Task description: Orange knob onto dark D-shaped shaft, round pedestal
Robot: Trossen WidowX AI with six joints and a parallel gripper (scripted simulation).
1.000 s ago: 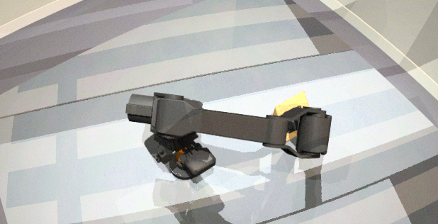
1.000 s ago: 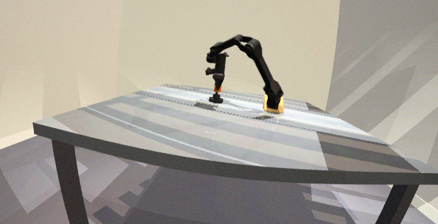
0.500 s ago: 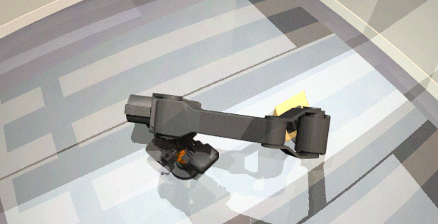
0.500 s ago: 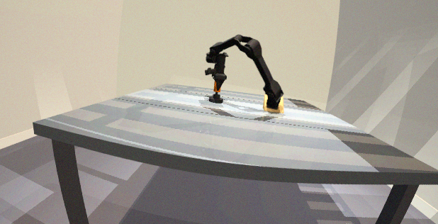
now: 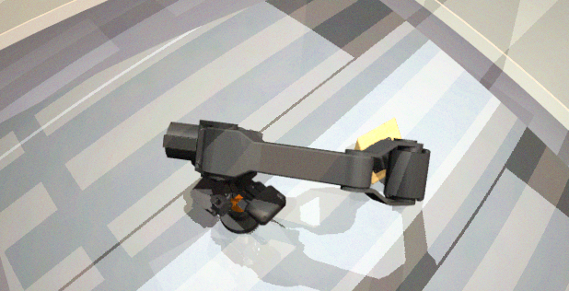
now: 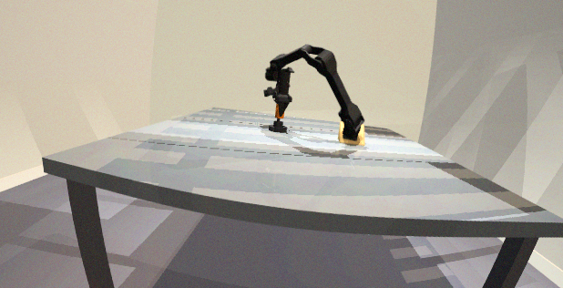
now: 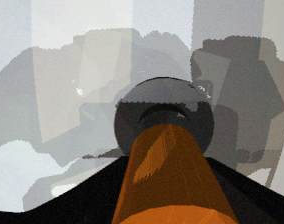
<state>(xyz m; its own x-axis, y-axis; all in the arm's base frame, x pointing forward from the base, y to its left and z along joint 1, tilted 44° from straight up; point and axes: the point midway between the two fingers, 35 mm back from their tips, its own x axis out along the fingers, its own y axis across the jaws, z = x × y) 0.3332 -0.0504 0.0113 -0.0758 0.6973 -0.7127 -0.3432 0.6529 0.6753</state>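
Right now my gripper tip is 20 mm below the orange knob. The rest, counted from my gripper tip: pedestal (40 mm below).
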